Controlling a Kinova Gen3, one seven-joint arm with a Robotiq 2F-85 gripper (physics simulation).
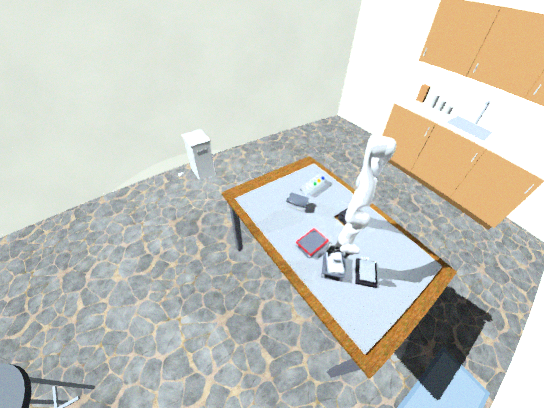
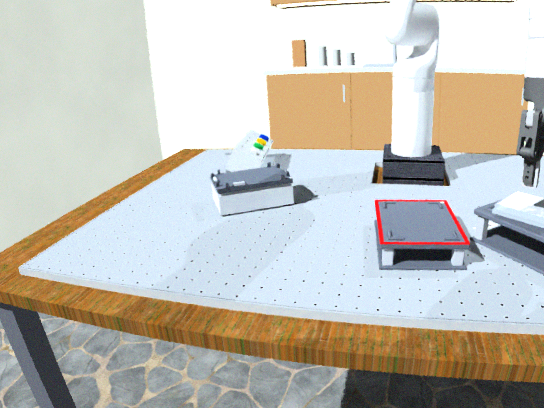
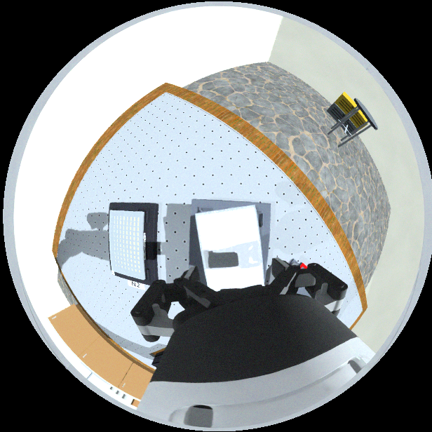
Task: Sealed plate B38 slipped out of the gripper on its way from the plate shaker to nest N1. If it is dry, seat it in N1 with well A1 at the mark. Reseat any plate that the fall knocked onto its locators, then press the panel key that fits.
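Where they show: gripper, fingertip midpoint: (image 1: 336,256) (image 2: 541,182); arm's base, origin of the base link: (image 2: 411,151).
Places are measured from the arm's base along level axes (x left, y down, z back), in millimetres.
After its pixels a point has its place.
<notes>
A white plate (image 1: 336,265) {z -389, x 193, y -18 mm} (image 2: 522,205) {z -374, x 140, y -18 mm} (image 3: 230,232) lies on a raised grey nest (image 2: 492,214) {z -371, x 97, y -4 mm} (image 3: 265,212), turned askew to it. No label on the plate is readable, and whether it is dry cannot be told. My gripper (image 2: 530,182) {z -370, x 165, y -52 mm} (image 3: 235,270) is open and empty, just above one end of this plate. A second plate with visible wells (image 1: 367,271) {z -254, x 323, y 18 mm} (image 3: 127,242) lies on the black nest (image 3: 152,217) marked N2. A red-edged grey nest (image 1: 312,242) {z -373, x -8, y 13 mm} (image 2: 420,222) {z -378, x -11, y 12 mm} holds no plate. The key panel (image 1: 309,188) {z -67, x -351, y -13 mm} (image 2: 244,152) {z -92, x -370, y -19 mm} has green, yellow and blue keys.
A shaker (image 1: 298,200) {z -220, x -310, y -3 mm} (image 2: 255,197) {z -261, x -298, y 24 mm} with a dark top and white body stands in front of the panel. The arm's black base (image 2: 414,165) {z -65, x 3, y 14 mm} is behind the red-edged nest. The table has a wooden edge (image 1: 295,288) {z -620, x 132, y 75 mm} (image 2: 250,340) {z -605, x -208, y 66 mm} (image 3: 300,181).
</notes>
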